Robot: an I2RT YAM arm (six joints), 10 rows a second.
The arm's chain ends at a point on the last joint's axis. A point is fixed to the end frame.
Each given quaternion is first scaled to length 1.
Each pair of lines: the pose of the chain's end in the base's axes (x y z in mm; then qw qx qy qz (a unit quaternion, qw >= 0)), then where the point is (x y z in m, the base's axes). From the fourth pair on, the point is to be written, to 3 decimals.
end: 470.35 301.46 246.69 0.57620 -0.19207 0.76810 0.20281
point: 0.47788 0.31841 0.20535
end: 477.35 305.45 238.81 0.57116 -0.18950 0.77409 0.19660
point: 0.48451 0.32187 0.19719
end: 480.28 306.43 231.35 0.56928 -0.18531 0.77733 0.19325
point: 0.48733 0.32267 0.18964
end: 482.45 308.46 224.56 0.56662 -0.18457 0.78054 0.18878
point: 0.489 0.324 0.183
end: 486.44 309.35 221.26 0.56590 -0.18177 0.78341 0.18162
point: 0.493 0.325 0.179
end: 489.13 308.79 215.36 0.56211 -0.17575 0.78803 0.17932
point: 0.496 0.324 0.173
